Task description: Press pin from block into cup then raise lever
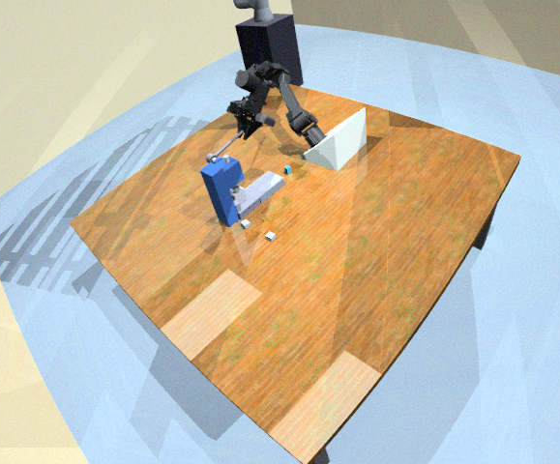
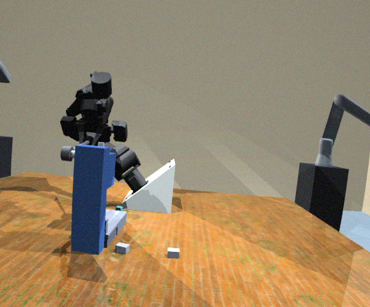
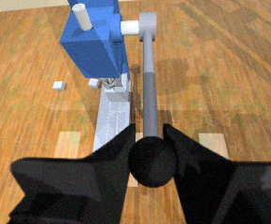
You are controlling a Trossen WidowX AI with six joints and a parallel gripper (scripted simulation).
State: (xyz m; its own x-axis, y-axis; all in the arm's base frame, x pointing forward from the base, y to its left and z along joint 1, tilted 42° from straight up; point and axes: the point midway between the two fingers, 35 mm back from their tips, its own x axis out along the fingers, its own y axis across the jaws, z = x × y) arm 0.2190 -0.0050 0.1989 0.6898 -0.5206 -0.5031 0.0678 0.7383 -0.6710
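The lever lies 50 mm ahead of my gripper tip, 10 mm to the left of it and 10 mm above it. From my gripper tip the other things lie so: teal cube: 100 mm behind, 90 mm to the left, 170 mm below; then punch: 130 mm ahead, 70 mm to the left, 50 mm below.
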